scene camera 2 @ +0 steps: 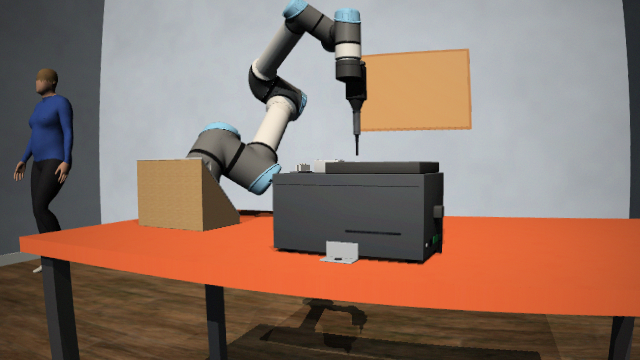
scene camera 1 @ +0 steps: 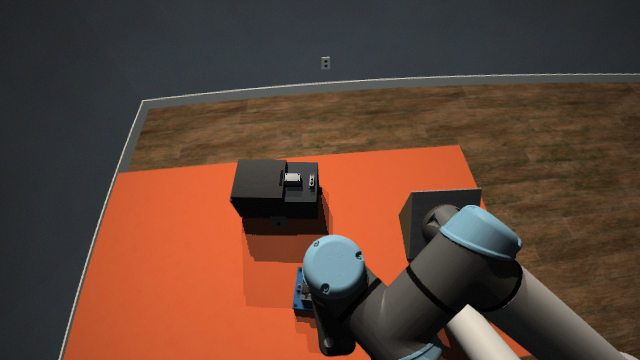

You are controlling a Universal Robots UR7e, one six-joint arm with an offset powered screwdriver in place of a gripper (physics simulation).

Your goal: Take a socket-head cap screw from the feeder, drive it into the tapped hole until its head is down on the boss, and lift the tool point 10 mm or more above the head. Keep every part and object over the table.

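Observation:
Dark screw feeder point(scene camera 2: 308, 213), point(scene camera 1: 299, 202): visible in both.

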